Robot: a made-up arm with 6 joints. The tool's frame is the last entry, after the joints. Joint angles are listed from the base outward.
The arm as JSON. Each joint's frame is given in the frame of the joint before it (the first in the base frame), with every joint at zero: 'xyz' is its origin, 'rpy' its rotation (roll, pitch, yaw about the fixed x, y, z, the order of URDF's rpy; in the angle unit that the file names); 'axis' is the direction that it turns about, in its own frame. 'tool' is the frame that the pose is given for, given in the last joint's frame.
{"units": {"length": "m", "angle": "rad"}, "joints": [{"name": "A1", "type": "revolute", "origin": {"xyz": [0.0, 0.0, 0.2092], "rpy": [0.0, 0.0, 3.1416]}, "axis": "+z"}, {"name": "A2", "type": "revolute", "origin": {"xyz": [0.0, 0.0, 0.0], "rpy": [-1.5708, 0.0, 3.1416]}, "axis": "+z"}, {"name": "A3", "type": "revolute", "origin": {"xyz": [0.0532, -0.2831, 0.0], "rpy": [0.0, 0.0, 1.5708]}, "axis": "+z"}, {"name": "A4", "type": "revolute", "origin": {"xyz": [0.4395, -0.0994, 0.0], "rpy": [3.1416, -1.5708, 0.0]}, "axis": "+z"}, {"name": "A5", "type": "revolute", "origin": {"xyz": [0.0, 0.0, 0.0], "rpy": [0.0, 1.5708, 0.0]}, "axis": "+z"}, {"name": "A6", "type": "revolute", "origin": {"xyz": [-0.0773, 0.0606, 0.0], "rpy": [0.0, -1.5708, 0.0]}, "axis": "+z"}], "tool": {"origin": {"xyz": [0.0, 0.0, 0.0], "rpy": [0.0, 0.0, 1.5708]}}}
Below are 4 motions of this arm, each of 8 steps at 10 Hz.
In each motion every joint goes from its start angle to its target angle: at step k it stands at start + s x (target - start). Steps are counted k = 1, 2, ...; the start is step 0. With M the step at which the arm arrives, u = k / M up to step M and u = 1 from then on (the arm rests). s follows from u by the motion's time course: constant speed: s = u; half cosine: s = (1 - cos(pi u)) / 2; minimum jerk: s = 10 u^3 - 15 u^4 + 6 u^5.
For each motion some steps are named. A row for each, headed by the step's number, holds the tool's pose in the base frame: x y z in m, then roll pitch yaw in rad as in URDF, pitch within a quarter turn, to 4 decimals.
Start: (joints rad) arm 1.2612 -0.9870 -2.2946 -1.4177 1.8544 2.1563
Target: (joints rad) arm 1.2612 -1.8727 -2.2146 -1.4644 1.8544 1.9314
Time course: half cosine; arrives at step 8
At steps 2, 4, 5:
2: -0.0469 -0.4426 0.8195 -1.9096 0.7860 -1.9105
4: -0.0948 -0.5931 0.6640 -1.8991 0.9955 -1.9010
5: -0.1142 -0.6542 0.5626 -1.8909 1.1088 -1.8944

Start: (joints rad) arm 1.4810 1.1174 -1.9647 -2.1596 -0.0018 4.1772
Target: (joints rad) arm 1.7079 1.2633 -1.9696 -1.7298 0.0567 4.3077
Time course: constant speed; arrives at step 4
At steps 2, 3, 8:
2: -0.0710 0.7002 -0.0501 -2.4875 0.4747 -0.5500
3: -0.1111 0.6907 -0.0714 -2.5740 0.5258 -0.6458
8: -0.1495 0.6783 -0.0928 -2.6680 0.5606 -0.7519

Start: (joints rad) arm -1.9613 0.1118 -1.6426 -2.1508 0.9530 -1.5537
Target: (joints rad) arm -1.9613 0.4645 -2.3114 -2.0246 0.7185 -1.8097
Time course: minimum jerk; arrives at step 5
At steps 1, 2, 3, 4, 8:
1: -0.2591 -0.5708 0.5850 -0.6686 0.9991 2.7208
2: -0.2611 -0.5874 0.6156 -0.6585 0.9907 2.7531
3: -0.2606 -0.6042 0.6541 -0.6366 0.9690 2.8091
4: -0.2579 -0.6111 0.6780 -0.6167 0.9460 2.8543
8: -0.2571 -0.6121 0.6829 -0.6118 0.9399 2.8648

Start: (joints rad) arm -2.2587 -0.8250 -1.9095 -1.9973 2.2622 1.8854
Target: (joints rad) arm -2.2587 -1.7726 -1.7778 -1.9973 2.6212 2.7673
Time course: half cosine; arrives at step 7
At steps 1, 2, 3, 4, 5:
1: 0.0308 0.1782 0.8885 -2.0892 -0.0234 0.2450
2: 0.0821 0.2401 0.8578 -2.2120 0.1559 0.1560
3: 0.1506 0.3221 0.7971 -2.4377 0.3708 -0.0315
4: 0.2166 0.4001 0.7097 -2.7666 0.5148 -0.3259
5: 0.2652 0.4564 0.6165 -3.1019 0.5282 -0.6329

